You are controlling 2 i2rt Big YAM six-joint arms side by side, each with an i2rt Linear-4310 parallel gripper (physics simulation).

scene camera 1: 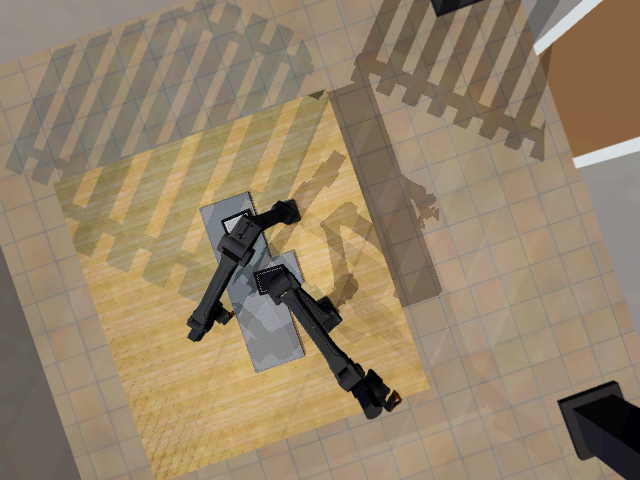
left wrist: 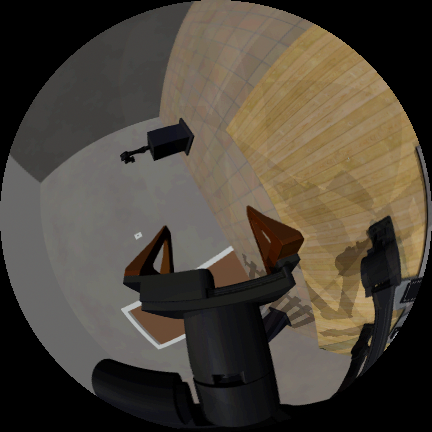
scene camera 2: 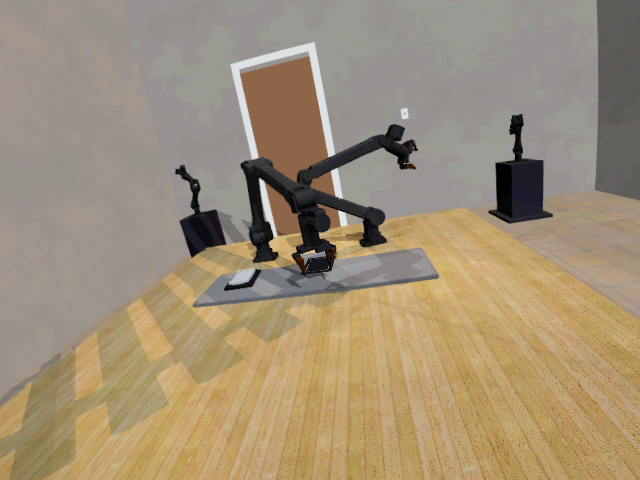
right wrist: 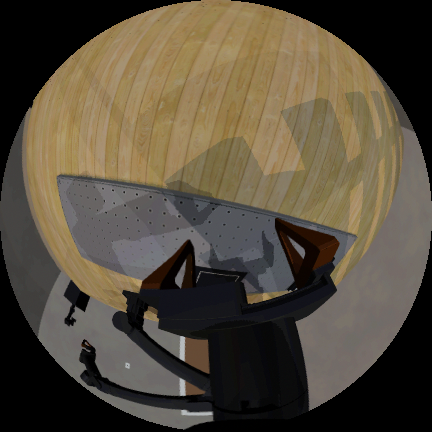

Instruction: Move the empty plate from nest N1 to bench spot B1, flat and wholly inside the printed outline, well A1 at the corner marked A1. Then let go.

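Places are measured from the left arm's base along level axes (x down, y right, z back), in centimetres.
Pixels of known places: left gripper, fingertip midpoint: point(scene camera 1: 391, 391) point(left wrist: 205, 219) point(scene camera 2: 416, 159) point(right wrist: 83, 345); right gripper, fingertip midpoint: point(scene camera 1: 224, 305) point(scene camera 2: 318, 271) point(right wrist: 232, 233); left arm's base, link origin: point(scene camera 1: 325, 309) point(left wrist: 383, 237) point(scene camera 2: 373, 242); right arm's base, link origin: point(scene camera 1: 290, 212) point(scene camera 2: 265, 258).
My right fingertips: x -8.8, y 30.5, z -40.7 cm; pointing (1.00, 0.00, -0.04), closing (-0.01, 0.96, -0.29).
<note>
Ahead of a thing's pixels: the offset from my right fingertips to its top centre. "spot": to the spot under its first point. Level surfaces: height alone.
The white plate {dz +25.6, dx +4.8, dy +31.7 cm} point(scene camera 1: 234, 223) point(scene camera 2: 242, 277) sits in a black nest on the grey perforated board {dx +7.5 cm} point(scene camera 1: 276, 333) point(scene camera 2: 400, 268) point(right wrist: 100, 225); the arm partly covers it in scene camera 1. A black pad with a white printed outline {spot: dz +23.9, dx +7.3, dy -0.9 cm} point(scene camera 1: 269, 279) point(scene camera 2: 316, 265) point(right wrist: 218, 276) lies near the middle; its markings are too small to read. My right gripper point(scene camera 1: 229, 314) point(scene camera 2: 317, 272) point(right wrist: 232, 233) is open and empty, raised in front of the board, with its fingers overlapping the pad in scene camera 2. My left gripper point(scene camera 1: 395, 399) point(scene camera 2: 415, 155) point(left wrist: 205, 219) is open, empty and high, far from the plate.
The wooden table {dx +8.7 cm} point(scene camera 1: 170, 413) point(scene camera 2: 361, 403) point(left wrist: 330, 115) point(right wrist: 200, 100) carries the board and both arm bases. The left arm reaches out past the table edge in scene camera 1. Black pedestals point(scene camera 2: 519, 188) point(left wrist: 170, 141) with small arms stand away from the table. Striped shadows cross the table.
</note>
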